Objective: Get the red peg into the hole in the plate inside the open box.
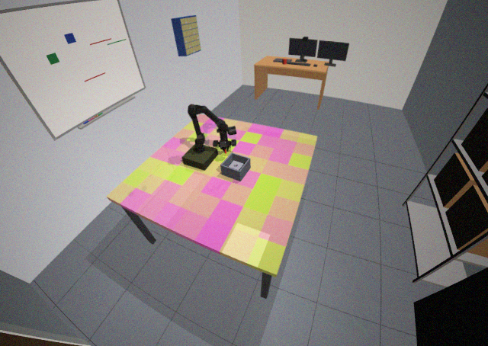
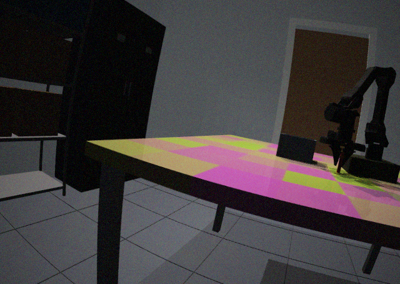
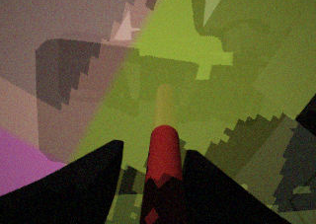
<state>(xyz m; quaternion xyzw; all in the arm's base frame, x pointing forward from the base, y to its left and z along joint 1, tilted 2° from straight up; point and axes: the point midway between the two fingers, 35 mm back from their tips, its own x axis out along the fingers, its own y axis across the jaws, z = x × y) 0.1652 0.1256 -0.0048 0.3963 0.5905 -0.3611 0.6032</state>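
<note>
My gripper tip is 2 cm below the red peg and 1 cm past it. From my gripper tip the other things lie so: grey box (18 cm ahead, 16 cm to the right).
</note>
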